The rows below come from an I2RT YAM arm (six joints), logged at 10 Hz.
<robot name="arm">
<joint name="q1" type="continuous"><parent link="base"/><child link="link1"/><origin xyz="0 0 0.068" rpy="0 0 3.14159"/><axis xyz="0 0 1"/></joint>
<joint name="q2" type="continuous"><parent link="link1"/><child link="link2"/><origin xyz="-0.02 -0.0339 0.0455" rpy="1.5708 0 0"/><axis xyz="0 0 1"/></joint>
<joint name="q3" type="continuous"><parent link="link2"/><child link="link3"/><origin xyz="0.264 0 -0.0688" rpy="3.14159 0 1.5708"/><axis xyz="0 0 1"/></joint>
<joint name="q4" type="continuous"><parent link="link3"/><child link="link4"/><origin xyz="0.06 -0.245 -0.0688" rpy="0 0 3.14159"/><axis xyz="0 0 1"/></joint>
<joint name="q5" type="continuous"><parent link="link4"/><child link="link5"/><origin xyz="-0.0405 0.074 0.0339" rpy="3.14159 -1.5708 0"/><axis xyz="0 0 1"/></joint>
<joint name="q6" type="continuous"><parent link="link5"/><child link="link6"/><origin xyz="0 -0.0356 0.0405" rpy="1.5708 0 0"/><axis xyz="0 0 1"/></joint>
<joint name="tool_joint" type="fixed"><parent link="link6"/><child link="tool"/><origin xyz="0 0 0" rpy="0 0 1.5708"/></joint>
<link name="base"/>
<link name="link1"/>
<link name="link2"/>
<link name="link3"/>
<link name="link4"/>
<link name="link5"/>
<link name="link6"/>
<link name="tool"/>
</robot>
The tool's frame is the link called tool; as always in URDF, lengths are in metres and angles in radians. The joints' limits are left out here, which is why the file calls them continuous.
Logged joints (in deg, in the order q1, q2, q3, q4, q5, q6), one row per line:
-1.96 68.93 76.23 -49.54 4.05 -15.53
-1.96 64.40 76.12 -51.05 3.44 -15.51
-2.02 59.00 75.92 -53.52 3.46 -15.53
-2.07 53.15 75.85 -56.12 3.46 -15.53
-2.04 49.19 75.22 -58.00 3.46 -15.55
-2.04 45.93 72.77 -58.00 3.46 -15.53
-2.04 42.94 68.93 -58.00 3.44 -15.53
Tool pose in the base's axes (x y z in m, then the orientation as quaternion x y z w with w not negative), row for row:
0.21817 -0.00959 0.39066 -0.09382 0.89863 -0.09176 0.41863
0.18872 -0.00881 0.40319 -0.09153 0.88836 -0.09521 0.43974
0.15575 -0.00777 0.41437 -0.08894 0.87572 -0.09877 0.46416
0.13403 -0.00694 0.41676 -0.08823 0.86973 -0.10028 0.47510
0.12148 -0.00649 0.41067 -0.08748 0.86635 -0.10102 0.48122
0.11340 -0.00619 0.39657 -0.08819 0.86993 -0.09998 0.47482
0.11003 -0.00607 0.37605 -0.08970 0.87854 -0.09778 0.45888
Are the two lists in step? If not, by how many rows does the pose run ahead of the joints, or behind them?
The pose runs 1 row ahead of the joints: the pose in row i belongs to the joints in row i + 1.
